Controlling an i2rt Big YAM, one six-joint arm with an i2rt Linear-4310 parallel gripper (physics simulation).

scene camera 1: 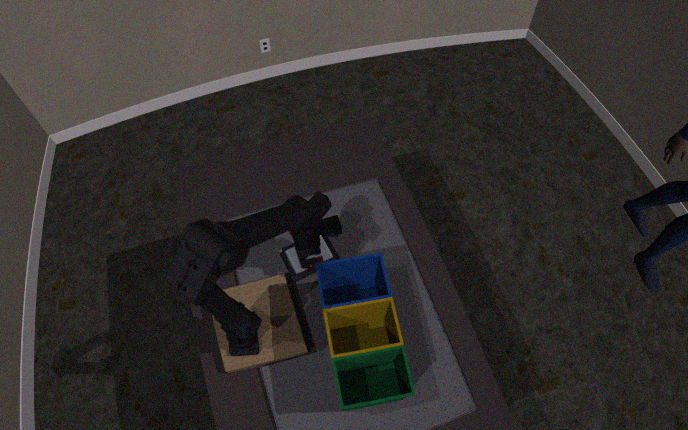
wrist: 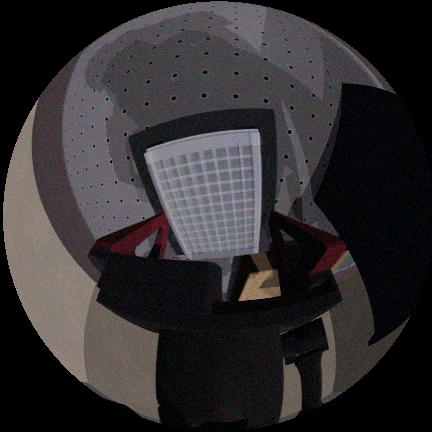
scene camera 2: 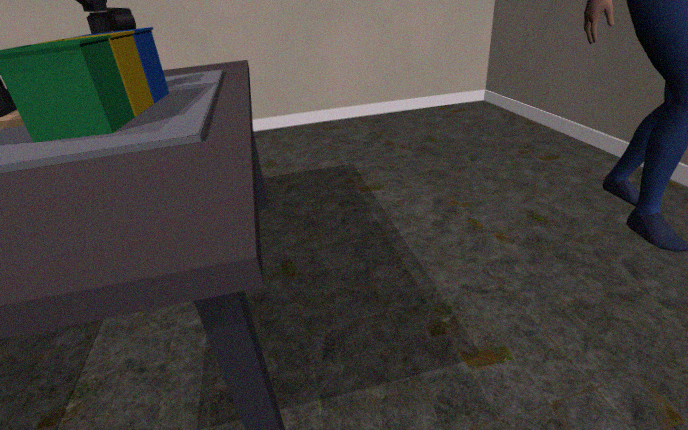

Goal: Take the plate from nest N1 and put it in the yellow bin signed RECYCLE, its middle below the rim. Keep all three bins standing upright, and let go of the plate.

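Frame: origin at the arm's base, x right, y ahead, z up, level; centimetres.
Seen in the pictures: gripper, fingertip midpoint: (scene camera 1: 307, 255) (wrist: 218, 216); arm's base at its link origin: (scene camera 1: 243, 335) (scene camera 2: 0, 111).
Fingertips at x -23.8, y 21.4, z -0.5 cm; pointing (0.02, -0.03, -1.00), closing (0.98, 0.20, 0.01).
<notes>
Pixels of each thing's middle, then the offset from my fingertips to it. "*": a spot on its surface instead. Level surfaces: height alone.
- white gridded plate at the middle of its body: (wrist: 212, 208) (scene camera 1: 308, 253) dx -0.7, dy +0.6, dz -0.1 cm
- dark frame-like nest at the middle of its body: (wrist: 212, 201) (scene camera 1: 309, 255) dx -0.7, dy +0.6, dz -1.3 cm
- yellow bin at the middle of its body: (scene camera 1: 361, 335) (scene camera 2: 99, 76) dx +29.5, dy +12.1, dz +7.0 cm
- blue bin at the middle of its body: (scene camera 1: 352, 292) (scene camera 2: 121, 68) dx +16.5, dy +11.6, dz +7.0 cm
- green bin at the middle of its body: (scene camera 1: 371, 381) (scene camera 2: 70, 88) dx +42.6, dy +12.6, dz +7.0 cm
- grey perforated board at its surface level: dz -2.0 cm
- large black shape at a spot on its surface: (wrist: 380, 200) * dx +10.6, dy +8.3, dz +6.0 cm
The white gridded plate (wrist: 210, 195) (scene camera 1: 294, 258) lies in a dark frame-like nest (wrist: 268, 175) behind the blue bin. My gripper (wrist: 218, 216) (scene camera 1: 312, 261) is open and empty, its red fingers spread to either side of the plate's near end in the wrist view. How high the tips are above the plate is hard to tell. The yellow bin (scene camera 1: 372, 315) (scene camera 2: 132, 76) stands upright between the blue bin (scene camera 1: 350, 271) (scene camera 2: 152, 65) and the green bin (scene camera 1: 372, 356) (scene camera 2: 55, 96), both upright. The RECYCLE sign and nest label cannot be read.
The bins stand in a close row on the grey perforated board (scene camera 1: 454, 400) (wrist: 90, 150). A wooden base (scene camera 1: 291, 344) (wrist: 260, 287) under the arm lies left of them. A large black shape (wrist: 380, 200) fills the wrist view's right side. A person in blue (scene camera 1: 664, 248) (scene camera 2: 659, 126) stands away from the table.
</notes>
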